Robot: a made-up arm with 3 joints. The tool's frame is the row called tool. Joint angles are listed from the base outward. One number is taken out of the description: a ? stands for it. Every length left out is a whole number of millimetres.
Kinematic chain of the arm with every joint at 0, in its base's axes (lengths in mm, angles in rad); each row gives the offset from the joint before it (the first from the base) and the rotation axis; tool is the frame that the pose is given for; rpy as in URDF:
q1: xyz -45 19 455 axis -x
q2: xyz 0 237 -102 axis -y
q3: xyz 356 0 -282 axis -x
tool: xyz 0 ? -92 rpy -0.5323 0.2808 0.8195
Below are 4 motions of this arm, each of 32 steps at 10 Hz.
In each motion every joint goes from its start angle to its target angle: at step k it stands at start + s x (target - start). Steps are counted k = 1, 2, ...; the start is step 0. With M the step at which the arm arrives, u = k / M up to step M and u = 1 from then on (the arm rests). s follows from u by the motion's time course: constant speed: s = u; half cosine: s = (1 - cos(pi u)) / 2; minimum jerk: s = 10 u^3 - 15 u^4 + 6 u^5.
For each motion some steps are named. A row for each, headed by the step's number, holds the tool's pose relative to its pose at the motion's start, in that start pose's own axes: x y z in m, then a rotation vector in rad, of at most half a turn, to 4 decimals.
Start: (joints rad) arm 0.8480 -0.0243 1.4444
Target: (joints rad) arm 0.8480 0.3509 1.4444
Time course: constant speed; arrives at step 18
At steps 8, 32:
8: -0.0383 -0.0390 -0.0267 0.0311 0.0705 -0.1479
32: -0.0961 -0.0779 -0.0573 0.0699 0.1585 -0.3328

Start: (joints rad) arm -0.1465 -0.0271 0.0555
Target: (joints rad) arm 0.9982 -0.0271 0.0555
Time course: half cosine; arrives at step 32
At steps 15, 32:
15: -0.1794 -0.1339 -0.0918 -0.3340 0.3817 0.0961
32: -0.3902 -0.3311 -0.0414 -0.7407 0.8463 0.2132

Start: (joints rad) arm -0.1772 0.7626 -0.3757
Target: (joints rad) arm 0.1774 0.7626 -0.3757
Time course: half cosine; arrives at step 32
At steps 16, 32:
16: -0.0291 -0.0135 -0.0114 -0.0841 0.0593 0.1444
32: -0.0566 -0.0320 -0.0198 -0.1682 0.1186 0.2888

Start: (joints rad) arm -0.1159 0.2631 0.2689
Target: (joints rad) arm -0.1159 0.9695 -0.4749
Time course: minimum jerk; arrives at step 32
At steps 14, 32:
14: 0.0481 -0.0852 0.0251 0.0061 -0.3204 -0.2280
32: 0.1020 -0.2440 0.1432 -0.0581 -0.9017 -0.4609

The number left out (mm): -213
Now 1 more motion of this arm.
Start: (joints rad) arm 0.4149 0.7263 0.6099
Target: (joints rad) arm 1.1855 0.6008 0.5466
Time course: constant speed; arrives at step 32
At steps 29, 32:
29: -0.0167 0.0306 -0.0726 -0.5420 0.0802 0.3746
32: -0.0202 0.0292 -0.0821 -0.5974 0.0935 0.4125

